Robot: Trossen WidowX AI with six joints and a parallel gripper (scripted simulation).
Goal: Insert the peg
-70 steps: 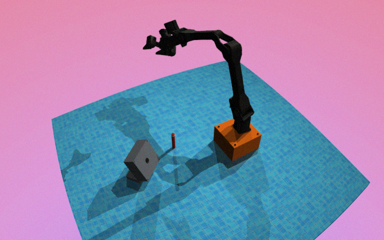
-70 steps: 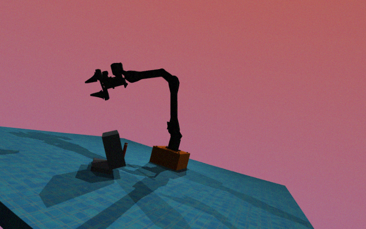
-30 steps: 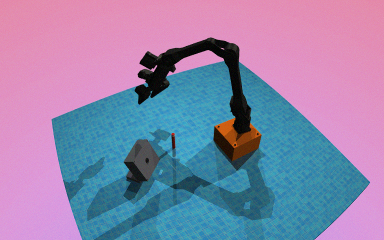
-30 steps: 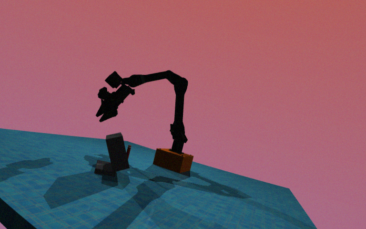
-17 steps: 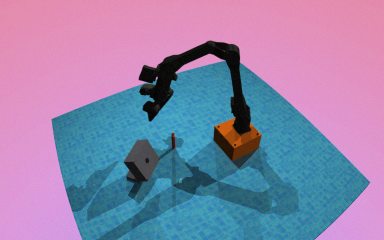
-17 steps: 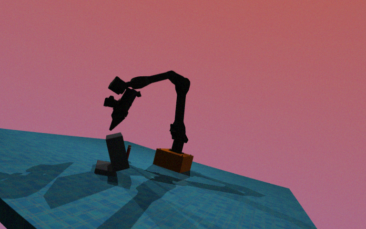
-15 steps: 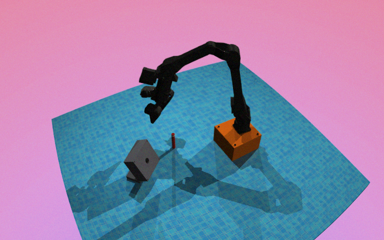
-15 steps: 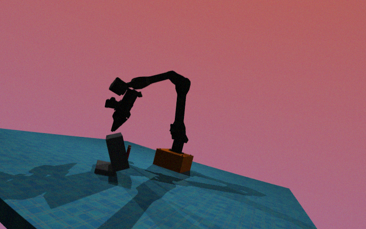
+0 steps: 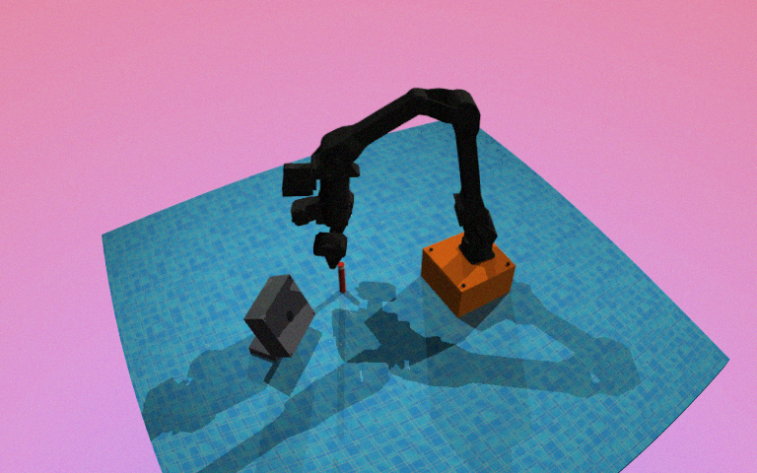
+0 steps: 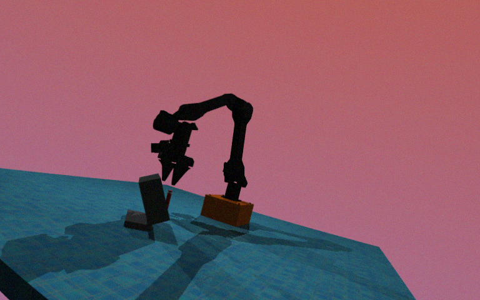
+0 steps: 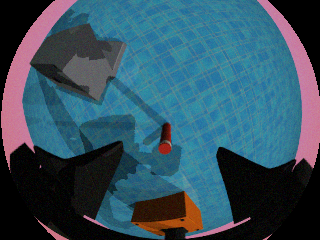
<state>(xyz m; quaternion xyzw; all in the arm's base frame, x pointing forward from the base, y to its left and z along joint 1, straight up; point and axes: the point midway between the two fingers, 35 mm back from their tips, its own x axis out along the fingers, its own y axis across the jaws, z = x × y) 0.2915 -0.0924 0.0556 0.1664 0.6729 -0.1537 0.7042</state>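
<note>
My gripper tip is 1 cm past the red round peg, 1 cm to the right of it and 5 cm above it. Round my gripper tip: grey sloped panel 16 cm ahead, 11 cm to the left, 3 cm below.
</note>
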